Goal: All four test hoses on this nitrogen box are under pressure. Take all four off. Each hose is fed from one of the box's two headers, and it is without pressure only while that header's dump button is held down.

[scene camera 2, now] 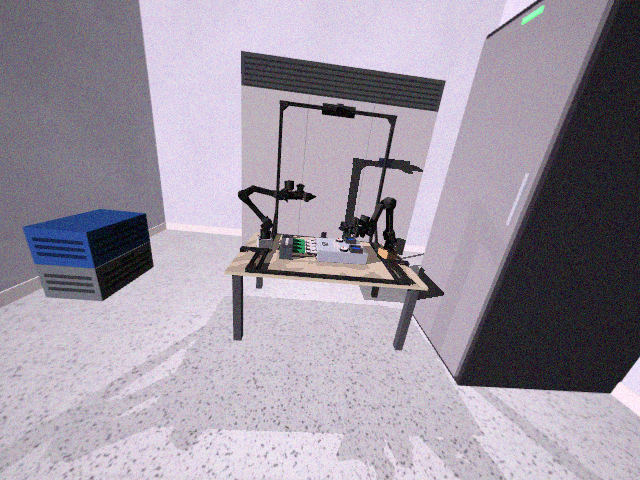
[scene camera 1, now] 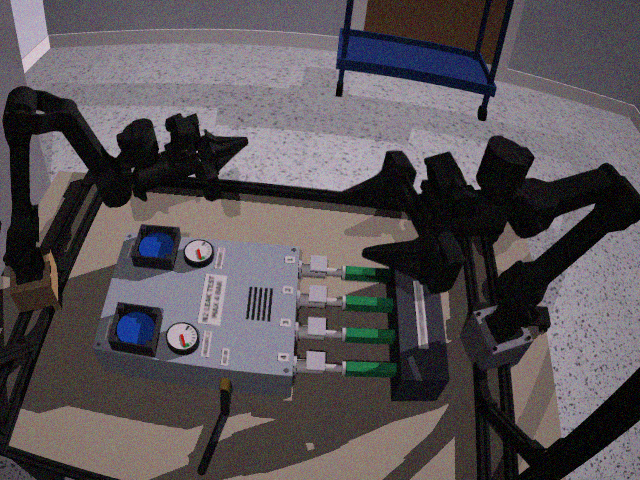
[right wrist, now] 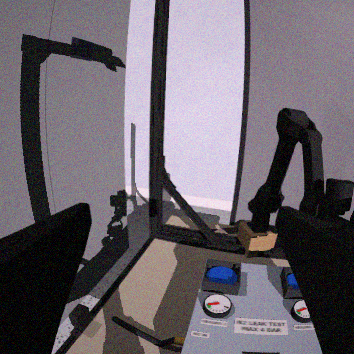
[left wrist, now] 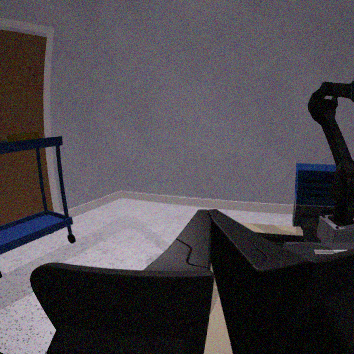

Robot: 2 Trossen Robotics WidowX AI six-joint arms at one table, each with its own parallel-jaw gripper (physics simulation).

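Grey nitrogen box: its spot point(right wrist: 260, 304) and its spot point(scene camera 2: 344, 245) are the same spot.
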